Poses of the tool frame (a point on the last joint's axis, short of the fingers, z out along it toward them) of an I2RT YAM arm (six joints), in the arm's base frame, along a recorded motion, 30 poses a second.
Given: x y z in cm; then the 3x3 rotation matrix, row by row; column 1 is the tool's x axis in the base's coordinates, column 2 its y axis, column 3 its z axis. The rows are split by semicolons.
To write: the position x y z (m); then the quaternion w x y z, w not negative. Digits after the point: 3 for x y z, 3 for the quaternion. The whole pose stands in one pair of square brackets.
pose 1, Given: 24.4 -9.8 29.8; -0.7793 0.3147 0.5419; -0.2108 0.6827 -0.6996; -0.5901 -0.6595 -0.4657
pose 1, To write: [0.244 -0.098 0.298 0.331 0.030 0.856 -0.397]
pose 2, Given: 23.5 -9.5 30.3; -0.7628 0.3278 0.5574; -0.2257 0.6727 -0.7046; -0.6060 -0.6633 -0.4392
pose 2, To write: [0.235 -0.095 0.303 0.343 0.030 0.848 -0.403]
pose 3, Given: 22.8 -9.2 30.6; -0.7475 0.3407 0.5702; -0.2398 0.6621 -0.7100; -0.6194 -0.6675 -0.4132
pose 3, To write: [0.228 -0.092 0.306 0.354 0.030 0.840 -0.410]
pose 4, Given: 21.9 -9.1 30.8; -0.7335 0.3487 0.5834; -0.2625 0.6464 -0.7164; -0.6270 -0.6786 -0.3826
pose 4, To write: [0.219 -0.091 0.308 0.364 0.026 0.831 -0.420]
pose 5, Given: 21.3 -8.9 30.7; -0.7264 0.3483 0.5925; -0.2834 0.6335 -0.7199; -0.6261 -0.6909 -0.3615
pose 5, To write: [0.213 -0.089 0.307 0.369 0.020 0.825 -0.428]
